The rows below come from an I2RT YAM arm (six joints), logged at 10 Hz.
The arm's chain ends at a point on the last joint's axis. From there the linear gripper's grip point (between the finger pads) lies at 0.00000 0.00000 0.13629 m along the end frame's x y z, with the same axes.
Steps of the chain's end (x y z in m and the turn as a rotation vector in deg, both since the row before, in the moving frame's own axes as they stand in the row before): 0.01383 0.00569 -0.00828 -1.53 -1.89 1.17; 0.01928 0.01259 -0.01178 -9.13 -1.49 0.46; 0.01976 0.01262 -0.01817 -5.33 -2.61 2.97; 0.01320 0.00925 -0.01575 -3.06 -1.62 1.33
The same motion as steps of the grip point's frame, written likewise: 0.00930 0.00928 -0.00840 -1.53 -1.89 1.17; 0.01566 0.03420 -0.01355 -9.13 -1.49 0.46; 0.01324 0.02511 -0.01890 -5.33 -2.61 2.97; 0.00926 0.01648 -0.01600 -3.06 -1.62 1.33
